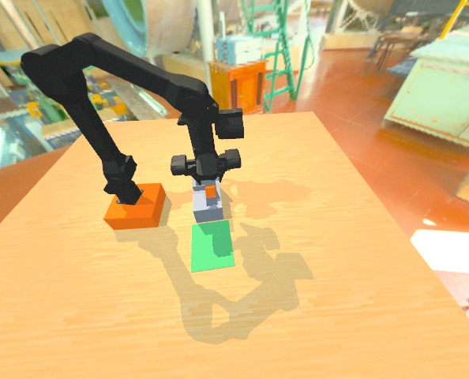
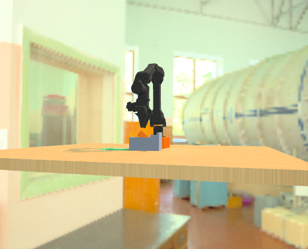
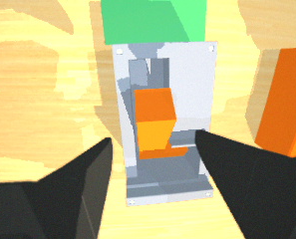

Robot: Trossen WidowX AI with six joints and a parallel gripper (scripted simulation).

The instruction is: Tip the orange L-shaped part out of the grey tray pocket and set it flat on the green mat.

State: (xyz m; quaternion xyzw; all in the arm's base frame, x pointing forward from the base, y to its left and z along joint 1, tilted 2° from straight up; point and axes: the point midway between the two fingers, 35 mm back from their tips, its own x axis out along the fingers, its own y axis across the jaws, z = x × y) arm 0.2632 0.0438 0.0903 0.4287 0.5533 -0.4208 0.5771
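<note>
Now: gripper tip 3 cm past the orange L-shaped part, 3 cm to the right of it and 7 cm above it. Round my gripper tip: green mat 2 cm ahead, 14 cm to the right, 13 cm below.
</note>
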